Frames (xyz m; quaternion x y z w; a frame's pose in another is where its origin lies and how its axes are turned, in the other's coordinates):
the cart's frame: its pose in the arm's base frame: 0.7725 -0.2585 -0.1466 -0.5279 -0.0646 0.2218 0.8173
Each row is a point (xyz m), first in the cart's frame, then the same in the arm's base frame.
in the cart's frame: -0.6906 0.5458 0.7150
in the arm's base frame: -0.2480 0.2284 -0.2339
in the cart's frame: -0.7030 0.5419 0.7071
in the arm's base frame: -0.2552 0.2151 -0.2322
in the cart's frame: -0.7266 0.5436 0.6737
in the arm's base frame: -0.2654 0.1777 -0.2452
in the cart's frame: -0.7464 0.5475 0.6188
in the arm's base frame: -0.2656 0.1247 -0.2700
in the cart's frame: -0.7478 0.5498 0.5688
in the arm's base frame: -0.2506 0.0832 -0.2936
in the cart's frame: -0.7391 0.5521 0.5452
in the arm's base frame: -0.2355 0.0680 -0.3070
